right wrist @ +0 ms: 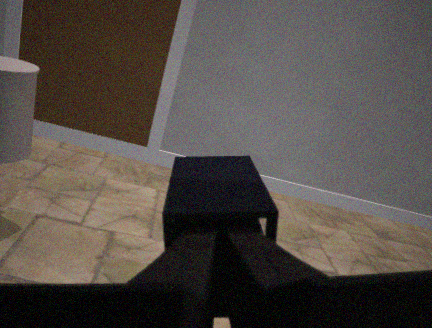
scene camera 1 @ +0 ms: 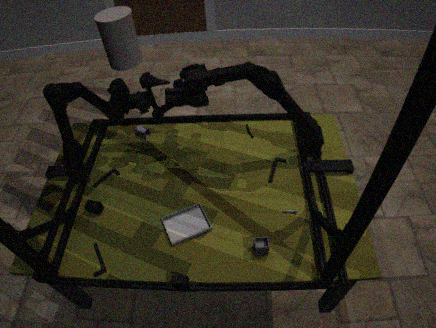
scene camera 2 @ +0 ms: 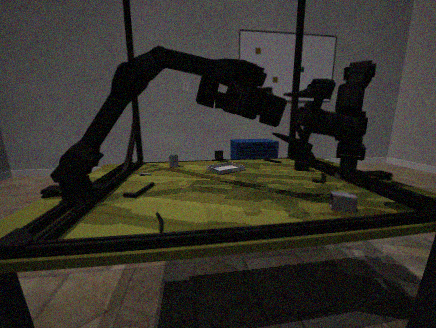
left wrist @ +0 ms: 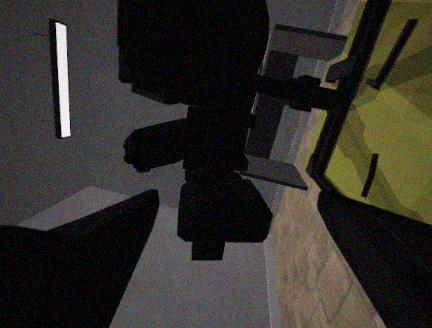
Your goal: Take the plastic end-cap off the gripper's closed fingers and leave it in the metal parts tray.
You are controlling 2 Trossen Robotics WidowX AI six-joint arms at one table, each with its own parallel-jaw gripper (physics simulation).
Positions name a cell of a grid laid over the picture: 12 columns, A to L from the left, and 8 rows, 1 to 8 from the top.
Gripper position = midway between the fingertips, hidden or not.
The left gripper shows in scene camera 1 (E3), in scene camera 2 (H3) and in the left wrist view (G5); in the right wrist view it is out of frame.
